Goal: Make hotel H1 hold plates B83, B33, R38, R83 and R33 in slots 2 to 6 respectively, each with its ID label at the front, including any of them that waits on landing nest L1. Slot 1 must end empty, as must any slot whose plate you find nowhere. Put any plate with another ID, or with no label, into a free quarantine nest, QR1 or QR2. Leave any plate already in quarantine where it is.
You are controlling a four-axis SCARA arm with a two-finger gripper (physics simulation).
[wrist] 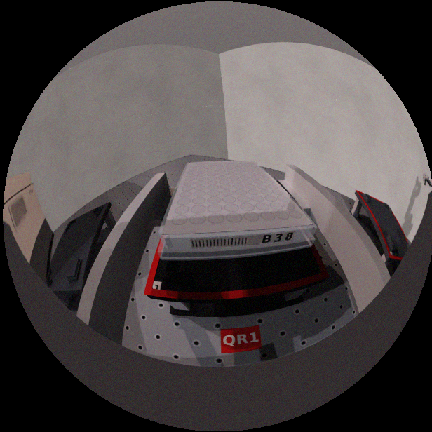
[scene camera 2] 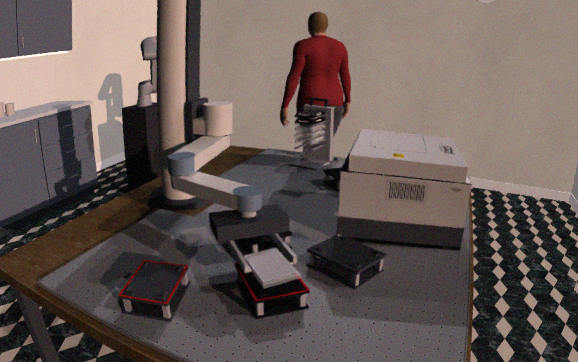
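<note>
My gripper is shut on a pale plate, with a finger along each side. The plate's front label reads B38 in the wrist view. The plate is level and held a little above the red-rimmed nest QR1, whose name tag shows in front of it. Another red-rimmed nest bears no plate. A black nest bears no plate either. The hotel stands at the back; its slots are blurred and no labels are readable.
A large boxy instrument stands behind the black nest. The arm's column rises at the back left. A person in a red top stands behind the hotel, back to the camera. Wooden table edge at left.
</note>
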